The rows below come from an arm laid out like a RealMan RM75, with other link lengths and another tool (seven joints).
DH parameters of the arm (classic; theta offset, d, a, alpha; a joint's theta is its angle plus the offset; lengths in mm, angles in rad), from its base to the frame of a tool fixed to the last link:
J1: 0 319.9 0 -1.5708
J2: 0 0 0 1.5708
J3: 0 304.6 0 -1.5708
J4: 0 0 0 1.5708
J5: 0 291.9 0 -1.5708
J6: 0 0 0 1.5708
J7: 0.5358 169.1 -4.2 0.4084
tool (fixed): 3.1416 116.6 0 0
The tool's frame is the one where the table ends.
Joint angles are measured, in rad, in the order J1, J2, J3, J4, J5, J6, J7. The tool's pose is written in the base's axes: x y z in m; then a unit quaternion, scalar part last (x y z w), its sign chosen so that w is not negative. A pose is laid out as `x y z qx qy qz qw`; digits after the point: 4 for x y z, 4 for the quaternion.
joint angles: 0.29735, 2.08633, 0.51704, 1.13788, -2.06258, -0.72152, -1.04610
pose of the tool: 0.1138 0.4528 -0.1683 -0.2659 -0.7064 -0.5707 0.3235
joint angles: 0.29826, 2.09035, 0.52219, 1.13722, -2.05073, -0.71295, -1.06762
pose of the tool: 0.1145 0.4545 -0.1691 -0.2636 -0.7068 -0.5743 0.3181
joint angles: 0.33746, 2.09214, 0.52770, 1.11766, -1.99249, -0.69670, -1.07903
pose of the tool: 0.1170 0.4649 -0.1738 -0.2712 -0.7091 -0.5735 0.3079
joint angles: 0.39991, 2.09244, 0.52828, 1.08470, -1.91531, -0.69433, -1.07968
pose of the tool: 0.1179 0.4798 -0.1774 -0.2808 -0.7090 -0.5726 0.3010
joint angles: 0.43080, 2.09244, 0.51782, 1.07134, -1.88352, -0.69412, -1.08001
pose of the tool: 0.1148 0.4830 -0.1821 -0.2811 -0.7129 -0.5686 0.2990
